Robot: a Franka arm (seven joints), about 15 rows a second.
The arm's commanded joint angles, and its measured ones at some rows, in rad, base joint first. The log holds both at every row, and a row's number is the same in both.
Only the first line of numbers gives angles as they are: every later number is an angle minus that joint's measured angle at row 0.
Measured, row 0:
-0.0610 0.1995 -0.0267 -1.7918 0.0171 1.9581 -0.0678
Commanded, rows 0 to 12:
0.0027 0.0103 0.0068 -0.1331 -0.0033 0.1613 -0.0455
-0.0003 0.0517 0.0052 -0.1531 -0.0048 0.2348 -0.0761
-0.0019 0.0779 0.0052 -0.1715 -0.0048 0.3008 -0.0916
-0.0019 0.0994 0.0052 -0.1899 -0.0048 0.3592 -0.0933
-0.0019 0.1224 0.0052 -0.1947 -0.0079 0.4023 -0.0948
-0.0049 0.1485 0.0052 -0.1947 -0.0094 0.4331 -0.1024
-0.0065 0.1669 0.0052 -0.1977 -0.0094 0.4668 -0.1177
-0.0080 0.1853 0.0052 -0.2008 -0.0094 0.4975 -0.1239
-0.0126 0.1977 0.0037 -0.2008 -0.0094 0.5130 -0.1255
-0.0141 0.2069 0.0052 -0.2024 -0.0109 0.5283 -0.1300
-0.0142 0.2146 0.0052 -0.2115 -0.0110 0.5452 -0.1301
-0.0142 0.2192 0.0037 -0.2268 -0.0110 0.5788 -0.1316
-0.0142 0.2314 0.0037 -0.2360 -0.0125 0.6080 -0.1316
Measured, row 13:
-0.0022 0.2316 -0.0032 -0.1973 -0.0014 0.5518 -0.1193
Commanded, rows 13 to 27:
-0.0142 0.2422 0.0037 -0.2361 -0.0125 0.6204 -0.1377
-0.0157 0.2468 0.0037 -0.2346 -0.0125 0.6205 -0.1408
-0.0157 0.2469 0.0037 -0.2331 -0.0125 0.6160 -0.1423
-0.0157 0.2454 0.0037 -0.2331 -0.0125 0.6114 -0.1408
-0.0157 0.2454 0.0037 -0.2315 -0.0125 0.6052 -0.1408
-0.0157 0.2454 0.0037 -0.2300 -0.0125 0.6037 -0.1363
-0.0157 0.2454 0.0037 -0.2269 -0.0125 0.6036 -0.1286
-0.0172 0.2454 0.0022 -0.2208 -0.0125 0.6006 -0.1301
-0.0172 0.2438 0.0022 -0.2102 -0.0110 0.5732 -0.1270
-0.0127 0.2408 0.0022 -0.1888 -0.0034 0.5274 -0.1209
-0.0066 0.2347 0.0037 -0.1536 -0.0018 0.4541 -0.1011
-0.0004 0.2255 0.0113 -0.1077 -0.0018 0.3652 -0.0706
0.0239 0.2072 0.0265 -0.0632 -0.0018 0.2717 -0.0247
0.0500 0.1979 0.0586 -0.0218 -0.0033 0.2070 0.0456
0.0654 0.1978 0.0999 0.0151 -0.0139 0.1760 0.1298
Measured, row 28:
0.0185 0.2319 0.0386 -0.0493 -0.0004 0.2721 -0.0171
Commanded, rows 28 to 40:
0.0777 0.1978 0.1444 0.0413 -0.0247 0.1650 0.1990
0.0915 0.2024 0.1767 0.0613 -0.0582 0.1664 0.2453
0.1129 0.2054 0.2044 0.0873 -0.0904 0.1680 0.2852
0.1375 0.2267 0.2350 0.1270 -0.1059 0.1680 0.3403
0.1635 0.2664 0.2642 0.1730 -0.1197 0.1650 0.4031
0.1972 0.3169 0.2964 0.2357 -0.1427 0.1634 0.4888
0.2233 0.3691 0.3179 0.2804 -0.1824 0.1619 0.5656
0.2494 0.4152 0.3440 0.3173 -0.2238 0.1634 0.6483
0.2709 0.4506 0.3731 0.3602 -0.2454 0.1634 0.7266
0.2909 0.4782 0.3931 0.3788 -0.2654 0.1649 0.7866
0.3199 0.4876 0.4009 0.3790 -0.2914 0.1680 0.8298
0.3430 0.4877 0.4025 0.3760 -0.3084 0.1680 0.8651
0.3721 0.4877 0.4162 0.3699 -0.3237 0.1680 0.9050
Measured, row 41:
0.3391 0.4745 0.3911 0.3384 -0.2773 0.1847 0.8227
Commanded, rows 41 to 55:
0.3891 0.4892 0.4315 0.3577 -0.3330 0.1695 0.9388
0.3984 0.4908 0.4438 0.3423 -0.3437 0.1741 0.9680
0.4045 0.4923 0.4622 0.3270 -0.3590 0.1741 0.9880
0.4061 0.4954 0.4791 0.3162 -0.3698 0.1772 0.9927
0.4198 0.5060 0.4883 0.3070 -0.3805 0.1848 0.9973
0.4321 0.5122 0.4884 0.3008 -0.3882 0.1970 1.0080
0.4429 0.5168 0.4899 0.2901 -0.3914 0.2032 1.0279
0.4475 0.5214 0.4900 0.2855 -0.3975 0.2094 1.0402
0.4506 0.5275 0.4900 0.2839 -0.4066 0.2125 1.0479
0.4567 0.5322 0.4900 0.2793 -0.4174 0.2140 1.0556
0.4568 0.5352 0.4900 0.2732 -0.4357 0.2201 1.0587
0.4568 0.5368 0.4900 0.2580 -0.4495 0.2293 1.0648
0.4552 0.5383 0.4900 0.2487 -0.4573 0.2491 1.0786
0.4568 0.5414 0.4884 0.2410 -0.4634 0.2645 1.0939
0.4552 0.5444 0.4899 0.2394 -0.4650 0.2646 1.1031
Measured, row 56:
0.4657 0.5475 0.4759 0.2655 -0.4302 0.2414 1.0547
